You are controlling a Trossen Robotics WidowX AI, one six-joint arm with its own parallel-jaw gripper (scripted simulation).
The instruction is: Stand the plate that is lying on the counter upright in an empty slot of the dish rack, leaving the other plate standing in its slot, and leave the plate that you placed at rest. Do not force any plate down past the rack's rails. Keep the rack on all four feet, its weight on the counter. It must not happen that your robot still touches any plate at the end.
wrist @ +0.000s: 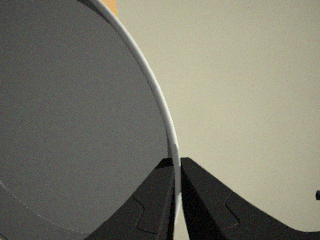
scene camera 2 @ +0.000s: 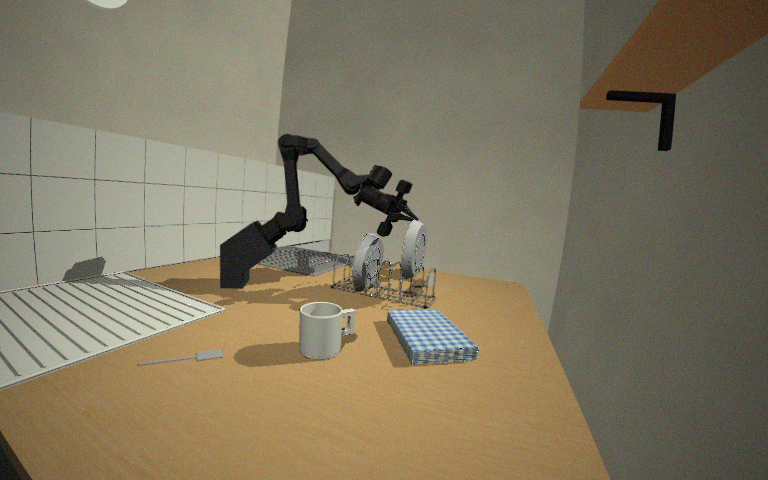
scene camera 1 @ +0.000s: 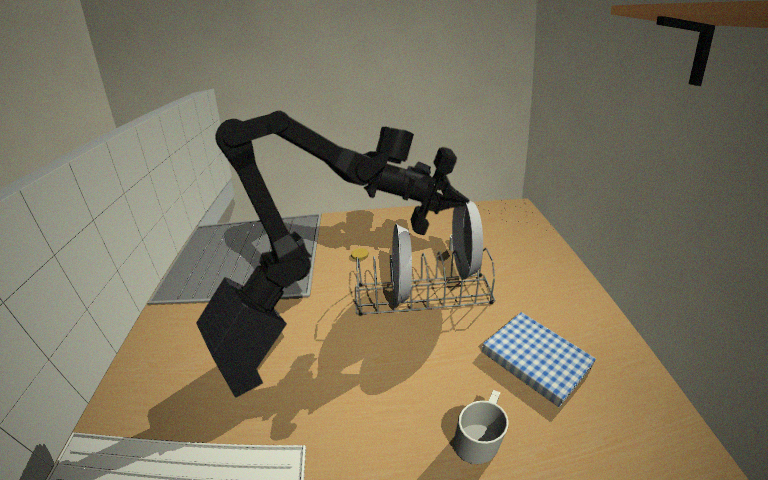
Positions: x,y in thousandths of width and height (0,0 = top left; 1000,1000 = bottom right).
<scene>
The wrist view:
my gripper: 552,698
white plate: 277,544
</scene>
